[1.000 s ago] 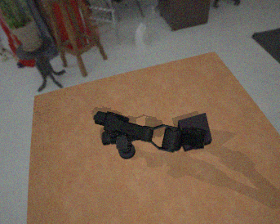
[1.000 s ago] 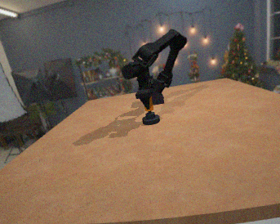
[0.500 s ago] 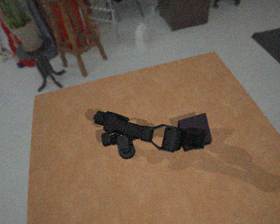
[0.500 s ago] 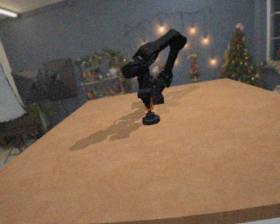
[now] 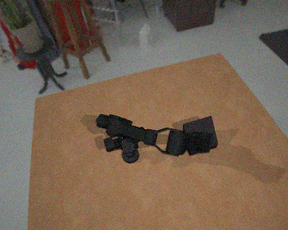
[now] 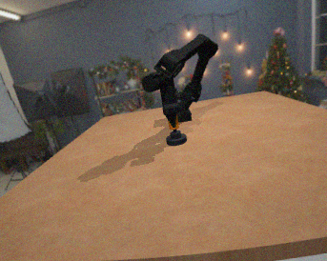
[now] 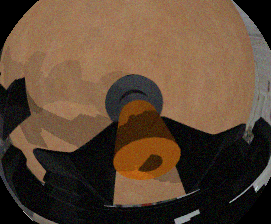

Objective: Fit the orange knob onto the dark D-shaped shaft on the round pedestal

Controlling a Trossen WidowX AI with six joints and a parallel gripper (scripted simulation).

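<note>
Now: the orange knob 20 mm above my gripper tip. From my gripper tip the other things lie so: round pedestal (40 mm below).
</note>
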